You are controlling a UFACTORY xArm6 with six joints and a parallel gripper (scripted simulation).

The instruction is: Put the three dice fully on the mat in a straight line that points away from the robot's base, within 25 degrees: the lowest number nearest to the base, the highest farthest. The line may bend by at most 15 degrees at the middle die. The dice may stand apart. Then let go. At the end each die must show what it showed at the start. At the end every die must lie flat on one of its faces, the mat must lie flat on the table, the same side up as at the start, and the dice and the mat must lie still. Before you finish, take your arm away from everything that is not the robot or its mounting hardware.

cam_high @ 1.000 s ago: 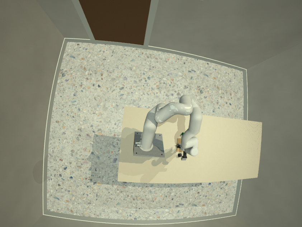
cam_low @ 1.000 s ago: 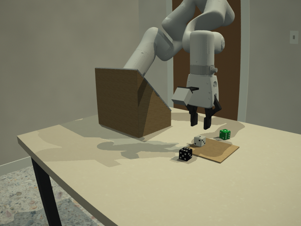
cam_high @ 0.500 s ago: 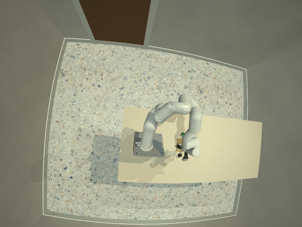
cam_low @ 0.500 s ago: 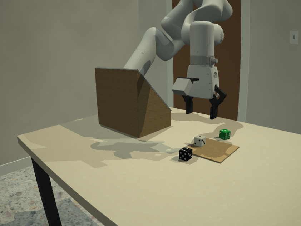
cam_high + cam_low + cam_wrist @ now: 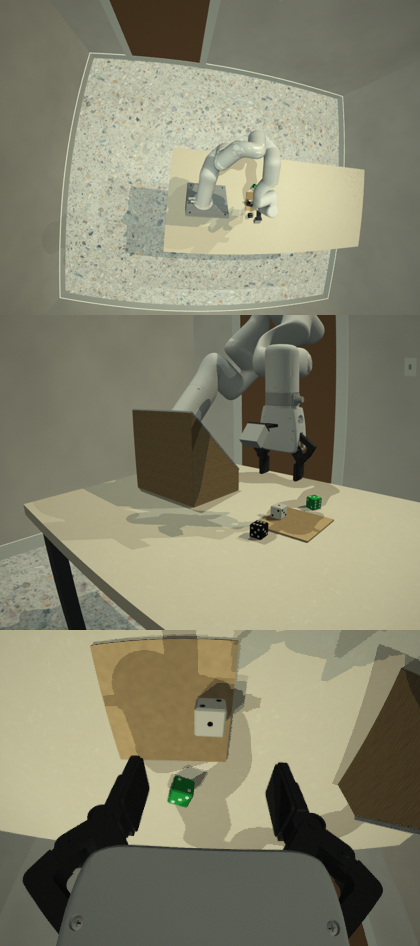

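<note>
Now: the green die 11 cm to the left of my hand, 10 cm below it and 5 cm ahead of it. The rest, counted from my hand: black die: 11 cm to the right, 10 cm below, 1 cm ahead; then white die: 10 cm below; then brown mat: 11 cm below, 5 cm ahead, 1 cm to the right.
</note>
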